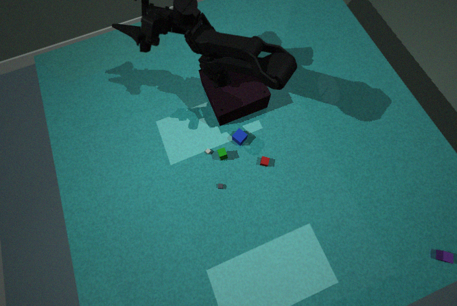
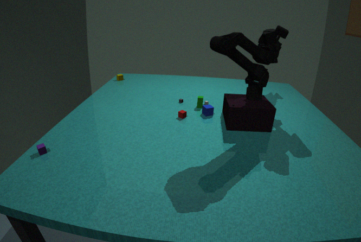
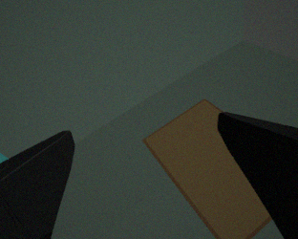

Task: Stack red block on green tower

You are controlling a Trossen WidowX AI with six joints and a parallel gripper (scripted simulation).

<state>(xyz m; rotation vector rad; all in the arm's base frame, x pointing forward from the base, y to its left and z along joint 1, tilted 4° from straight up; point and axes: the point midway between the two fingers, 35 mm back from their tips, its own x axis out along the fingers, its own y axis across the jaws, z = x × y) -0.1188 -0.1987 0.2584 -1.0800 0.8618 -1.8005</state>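
My gripper tip is now 43 cm short of the red block, 31 cm to the right of it and 34 cm above it. Also, from my gripper tip: small white cube: 34 cm ahead, 14 cm to the left, 35 cm below; small grey cube: 47 cm ahead, 15 cm to the left, 35 cm below; blue block: 32 cm ahead, 26 cm to the left, 33 cm below.
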